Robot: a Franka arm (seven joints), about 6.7 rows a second.
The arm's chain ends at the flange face. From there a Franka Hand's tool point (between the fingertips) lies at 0.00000 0.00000 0.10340 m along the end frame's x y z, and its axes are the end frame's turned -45 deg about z.
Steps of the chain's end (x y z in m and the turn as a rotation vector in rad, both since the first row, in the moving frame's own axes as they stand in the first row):
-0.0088 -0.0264 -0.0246 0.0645 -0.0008 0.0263
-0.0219 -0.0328 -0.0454 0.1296 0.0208 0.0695
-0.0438 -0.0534 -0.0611 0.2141 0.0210 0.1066
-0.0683 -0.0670 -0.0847 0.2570 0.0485 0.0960
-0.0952 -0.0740 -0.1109 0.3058 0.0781 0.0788
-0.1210 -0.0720 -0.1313 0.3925 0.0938 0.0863
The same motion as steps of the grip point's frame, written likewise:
0.0172 -0.0296 -0.0248 0.0462 0.0450 0.0263
0.0189 -0.0462 -0.0463 0.0769 0.1063 0.0695
0.0246 -0.0818 -0.0635 0.1365 0.1662 0.1066
0.0219 -0.1097 -0.0882 0.1474 0.2160 0.0960
0.0132 -0.1349 -0.1160 0.1610 0.2715 0.0788
0.0008 -0.1562 -0.1396 0.2112 0.3439 0.0863

